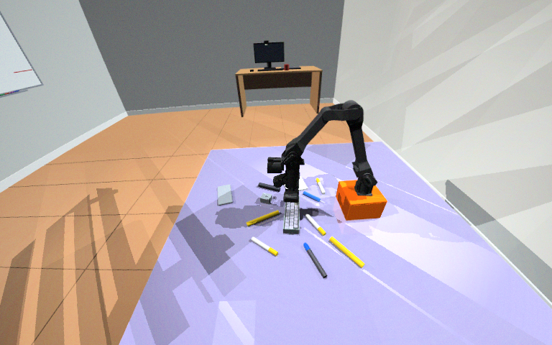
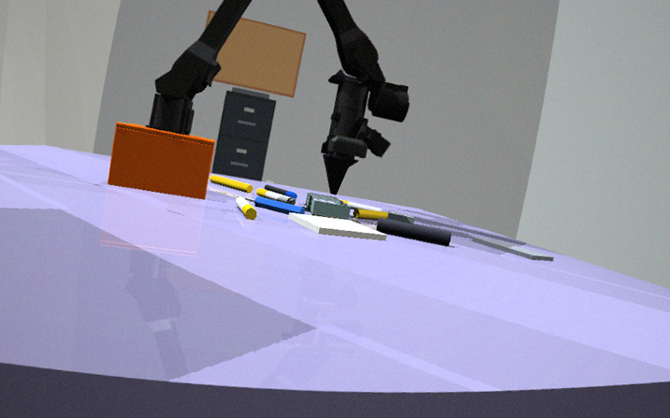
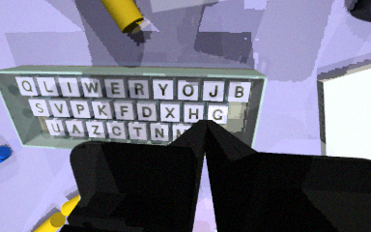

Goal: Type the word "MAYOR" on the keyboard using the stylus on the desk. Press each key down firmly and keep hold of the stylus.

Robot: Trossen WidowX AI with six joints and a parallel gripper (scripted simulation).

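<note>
Right now the stylus is 120 mm behind my gripper tip, 50 mm to the right of it and 30 mm below it. The rest, counted from my gripper tip: white pad 10 mm behind, 160 mm to the right, 40 mm below; then small grey block 130 mm ahead, 30 mm to the right, 30 mm below; then black cylinder 130 mm ahead, 120 mm to the right, 30 mm below.
</note>
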